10 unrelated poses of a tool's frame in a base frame.
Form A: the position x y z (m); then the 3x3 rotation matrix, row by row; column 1 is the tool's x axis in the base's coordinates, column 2 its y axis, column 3 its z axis. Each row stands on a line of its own.
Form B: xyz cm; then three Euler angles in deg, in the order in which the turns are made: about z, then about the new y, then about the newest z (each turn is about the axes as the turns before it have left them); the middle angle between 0 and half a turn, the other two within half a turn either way. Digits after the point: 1 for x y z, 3 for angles.
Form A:
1:
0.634 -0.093 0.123
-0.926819 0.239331 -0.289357
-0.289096 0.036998 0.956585
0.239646 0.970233 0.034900
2:
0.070 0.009 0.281
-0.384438 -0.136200 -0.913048
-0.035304 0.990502 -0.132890
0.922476 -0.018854 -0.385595
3:
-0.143 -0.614 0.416
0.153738 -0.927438 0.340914
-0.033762 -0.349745 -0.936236
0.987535 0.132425 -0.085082
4:
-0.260 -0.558 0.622
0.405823 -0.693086 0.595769
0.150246 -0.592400 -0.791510
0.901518 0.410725 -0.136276
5:
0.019 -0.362 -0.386
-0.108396 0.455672 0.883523
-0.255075 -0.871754 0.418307
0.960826 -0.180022 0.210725
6:
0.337 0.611 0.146
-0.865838 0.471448 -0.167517
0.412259 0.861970 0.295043
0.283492 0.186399 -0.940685
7:
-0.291 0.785 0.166
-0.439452 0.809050 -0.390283
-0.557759 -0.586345 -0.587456
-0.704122 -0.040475 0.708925
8:
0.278 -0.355 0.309
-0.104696 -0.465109 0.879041
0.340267 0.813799 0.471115
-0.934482 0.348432 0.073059
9:
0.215 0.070 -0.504
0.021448 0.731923 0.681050
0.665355 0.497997 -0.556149
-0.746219 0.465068 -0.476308
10:
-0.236 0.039 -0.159
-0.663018 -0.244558 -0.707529
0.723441 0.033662 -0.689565
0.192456 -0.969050 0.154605
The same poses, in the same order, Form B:
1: 63.4 -9.3 12.3 106.830 88.000 103.874
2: 7.0 0.9 28.1 -171.719 112.681 -178.829
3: -14.3 -61.4 41.6 -69.992 94.881 172.362
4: -26.0 -55.8 62.2 -53.031 97.832 155.506
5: 1.9 -36.2 -38.6 25.335 77.835 -169.388
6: 33.7 61.1 14.6 119.587 160.167 146.675
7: -29.1 78.5 16.6 -123.599 44.852 -3.290
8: 27.8 -35.5 30.9 28.189 85.810 20.449
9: 21.5 7.0 -50.4 -39.235 118.445 31.933
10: -23.6 3.9 -15.9 -135.737 81.106 -101.233
